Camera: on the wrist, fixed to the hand. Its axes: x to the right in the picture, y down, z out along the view.
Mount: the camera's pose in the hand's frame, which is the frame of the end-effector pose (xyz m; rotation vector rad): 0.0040 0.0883 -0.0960 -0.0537 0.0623 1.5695
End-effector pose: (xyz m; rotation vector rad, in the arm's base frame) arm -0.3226 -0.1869 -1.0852 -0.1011 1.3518 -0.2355
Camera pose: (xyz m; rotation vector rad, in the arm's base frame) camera -0.4056 -0.0959 -1.1282 0.9074 1.1529 1.1171
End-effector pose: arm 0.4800 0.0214 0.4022 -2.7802 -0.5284 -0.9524
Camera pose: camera 0.4622 -0.0839 0.4773 -2.0935 1.4637 -0.5415
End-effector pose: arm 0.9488 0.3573 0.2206 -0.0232 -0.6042 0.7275
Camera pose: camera 0.9471 0.4441 0.1232 -0.6223 -0.4608 2.2094
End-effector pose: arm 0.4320 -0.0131 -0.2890 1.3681 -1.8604 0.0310
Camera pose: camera 0.4162 0.0640 -0.1849 -0.3899 -2.3566 0.7699
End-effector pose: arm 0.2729 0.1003 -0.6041 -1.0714 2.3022 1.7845
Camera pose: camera 0.2581 0.0241 -0.4992 -0.6596 -1.8900 -1.0718
